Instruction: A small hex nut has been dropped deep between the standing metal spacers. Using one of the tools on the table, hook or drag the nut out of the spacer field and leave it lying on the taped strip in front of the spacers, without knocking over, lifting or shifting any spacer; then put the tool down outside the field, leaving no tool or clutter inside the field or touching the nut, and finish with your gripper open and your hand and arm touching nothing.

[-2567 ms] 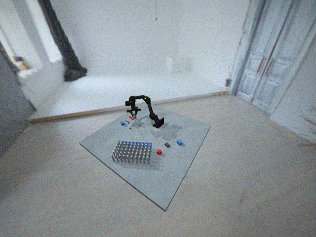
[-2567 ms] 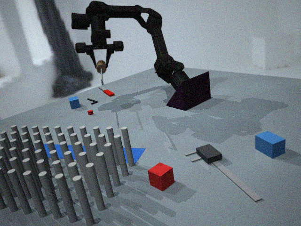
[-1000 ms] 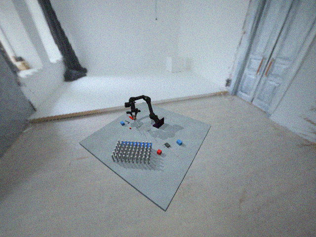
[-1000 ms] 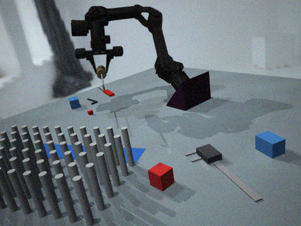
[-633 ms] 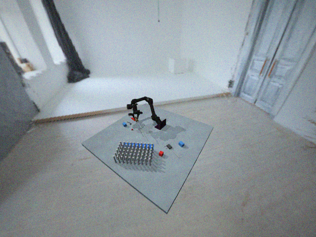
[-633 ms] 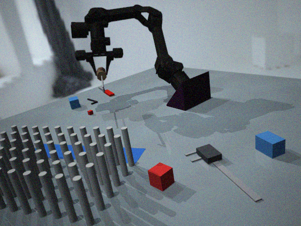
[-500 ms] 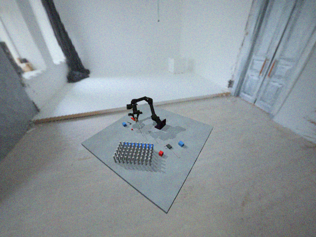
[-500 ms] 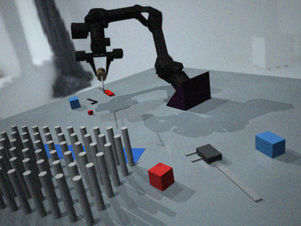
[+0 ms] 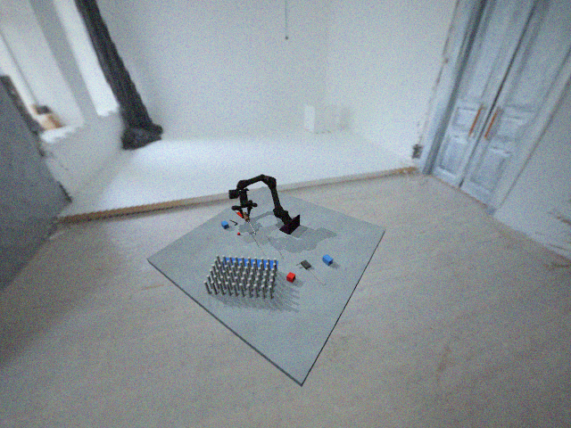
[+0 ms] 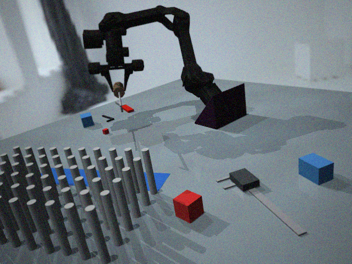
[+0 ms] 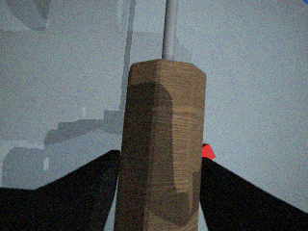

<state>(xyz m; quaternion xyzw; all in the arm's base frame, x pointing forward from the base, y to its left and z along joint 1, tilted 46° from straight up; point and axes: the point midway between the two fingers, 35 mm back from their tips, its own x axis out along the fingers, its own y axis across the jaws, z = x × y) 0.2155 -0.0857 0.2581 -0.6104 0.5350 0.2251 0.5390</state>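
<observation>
The small red cube is 70 mm ahead of my gripper tip, 30 mm to the right of it and 130 mm below it. Round my gripper tip: red-handled tool (120 mm behind, 270 mm to the right, 130 mm below); L-shaped piece (170 mm to the right, 140 mm below); blue taped strip (230 mm ahead, 260 mm to the left, 140 mm below).
</observation>
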